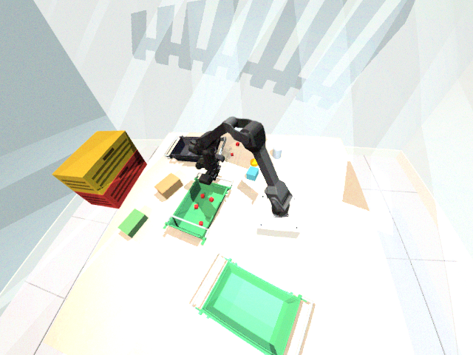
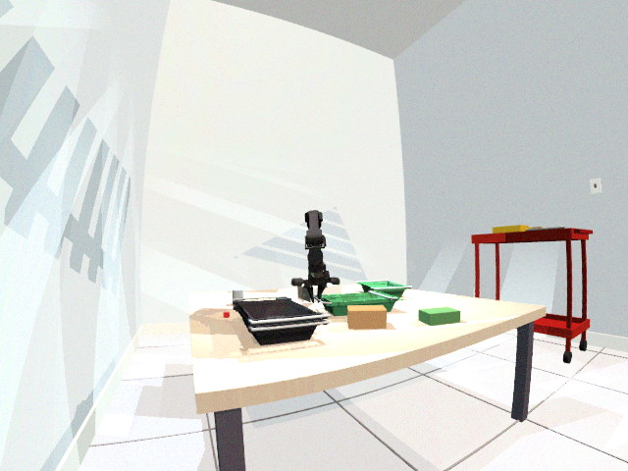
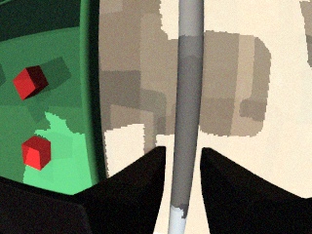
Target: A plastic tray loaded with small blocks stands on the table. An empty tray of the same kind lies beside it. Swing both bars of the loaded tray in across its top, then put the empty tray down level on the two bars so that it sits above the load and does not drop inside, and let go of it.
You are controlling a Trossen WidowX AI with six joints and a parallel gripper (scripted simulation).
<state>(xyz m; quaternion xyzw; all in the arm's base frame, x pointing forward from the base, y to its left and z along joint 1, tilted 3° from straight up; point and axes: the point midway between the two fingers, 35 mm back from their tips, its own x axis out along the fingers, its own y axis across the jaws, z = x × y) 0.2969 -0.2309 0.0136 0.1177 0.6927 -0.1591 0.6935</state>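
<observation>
My gripper tip is 57 cm to the right of the green tray and 14 cm past it. Also, from my gripper tip: yellow piece 22 cm behind, 13 cm to the right, 3 cm below; tan box 26 cm ahead, 1 cm to the left, 1 cm below; cyan block 20 cm behind, 4 cm to the right, 2 cm below.
</observation>
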